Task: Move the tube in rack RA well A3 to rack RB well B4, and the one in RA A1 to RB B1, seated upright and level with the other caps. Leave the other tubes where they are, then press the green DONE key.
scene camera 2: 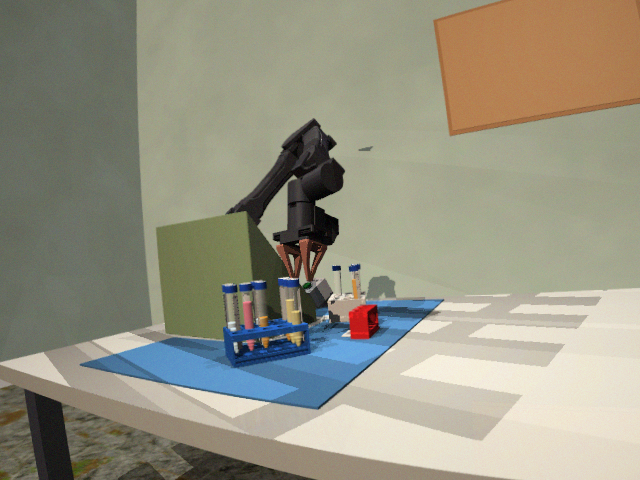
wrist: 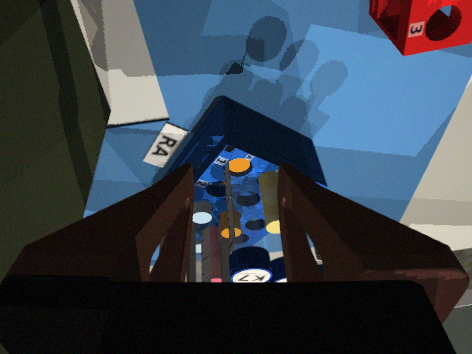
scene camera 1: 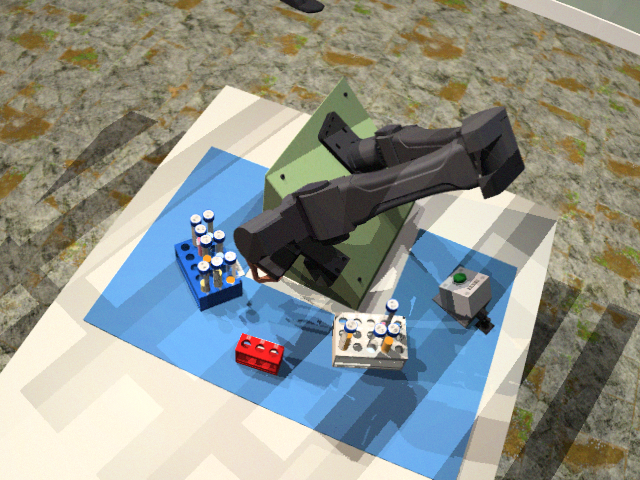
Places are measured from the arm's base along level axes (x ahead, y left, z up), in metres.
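Pixels of known places: gripper, fingertip midpoint: (scene camera 2: 302,282) (wrist: 235,176) (scene camera 1: 262,274); arm's base at its link origin: (scene camera 2: 214,259) (scene camera 1: 355,158).
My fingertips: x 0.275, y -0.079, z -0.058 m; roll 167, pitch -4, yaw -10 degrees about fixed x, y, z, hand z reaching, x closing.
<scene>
Ahead of a thing's pixels: the offset from my fingertips to its top centre. "pt": to the spot under its first point. Level surfaces: height alone.
The blue rack RA @[0.020 m back, 0.115 m right, 0.060 m down] (scene camera 1: 221,298) (wrist: 270,122) holds several upright blue-capped tubes. The A1 tube, with orange liquid, has a cap marked K7 @[pt 0.004 m back, 0.058 m right, 0.015 m up] (wrist: 251,275). The A3 tube, with pale liquid @[0.038 m back, 0.098 m right, 0.015 m up] (wrist: 202,217), stands farther along that row. My gripper (scene camera 2: 302,280) (wrist: 235,176) is partly open and empty, above and beside RA on the pedestal side; its fingers frame tubes in the wrist view without gripping any. The white rack @[0.011 m ahead, 0.213 m left, 0.060 m down] (scene camera 1: 369,362) (scene camera 2: 345,310), its label unreadable, holds several tubes. The green key @[0.159 m back, 0.342 m left, 0.035 m down] (scene camera 1: 459,277) (scene camera 2: 307,285) tops a grey box.
A red three-hole rack @[0.107 m ahead, 0.039 m left, 0.060 m down] (scene camera 1: 258,354) (scene camera 2: 363,321) (wrist: 415,31) stands on the blue mat @[0.110 m down] (scene camera 1: 305,408) between the two tube racks, nearer the mat's outer edge. The green pedestal (scene camera 1: 305,178) (scene camera 2: 201,279) stands behind them. Tall tubes rise close to my fingers.
</scene>
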